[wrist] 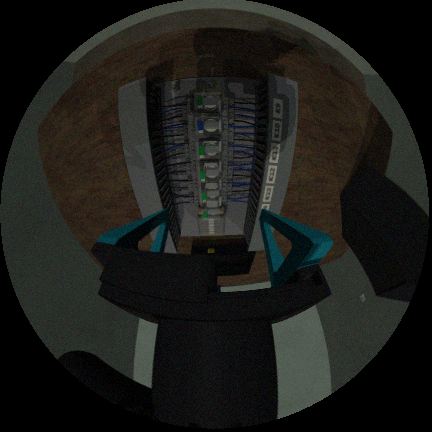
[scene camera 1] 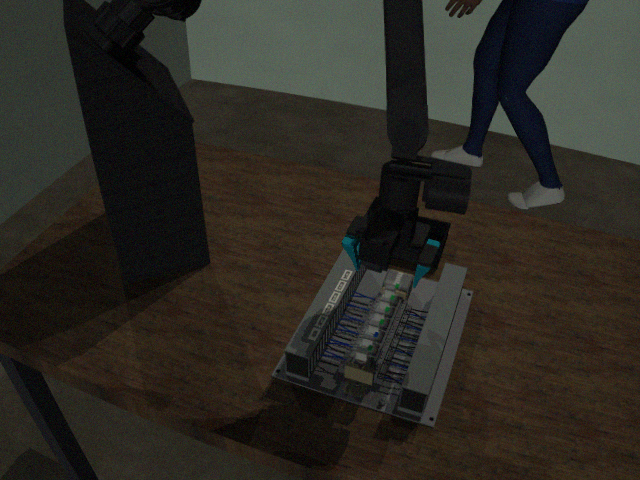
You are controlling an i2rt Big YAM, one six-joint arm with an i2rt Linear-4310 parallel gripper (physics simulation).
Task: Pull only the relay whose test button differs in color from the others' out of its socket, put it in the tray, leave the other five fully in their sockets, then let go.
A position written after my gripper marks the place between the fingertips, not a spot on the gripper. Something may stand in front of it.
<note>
In view: my gripper (wrist: 214,213) and a grey panel (scene camera 1: 326,379).
The grey panel is seen too in the wrist view (wrist: 240,89).
</note>
